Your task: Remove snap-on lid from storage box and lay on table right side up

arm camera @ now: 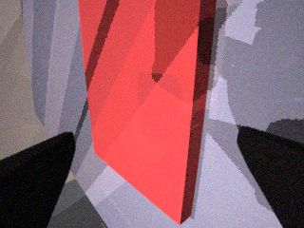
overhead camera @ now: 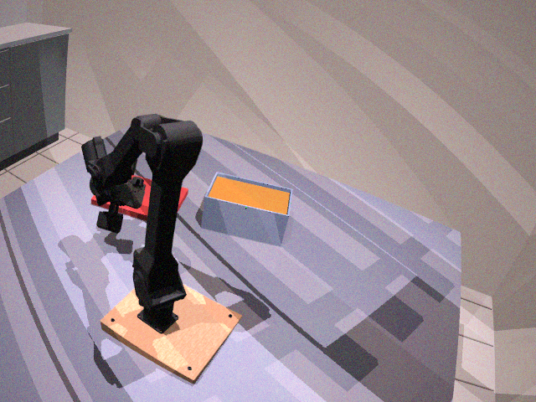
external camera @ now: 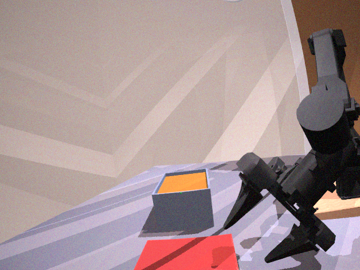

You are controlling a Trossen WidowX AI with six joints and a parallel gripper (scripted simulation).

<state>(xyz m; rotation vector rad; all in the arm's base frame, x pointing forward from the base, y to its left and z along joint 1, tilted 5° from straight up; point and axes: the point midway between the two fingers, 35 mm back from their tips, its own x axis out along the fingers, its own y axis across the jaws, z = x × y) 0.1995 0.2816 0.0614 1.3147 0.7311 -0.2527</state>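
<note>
My gripper tip is now 9 cm short of the red lid, 3 cm to the right of it and 5 cm above it. The rest, counted from my gripper tip: grey-blue storage box 20 cm ahead, 25 cm to the right, 2 cm below.
</note>
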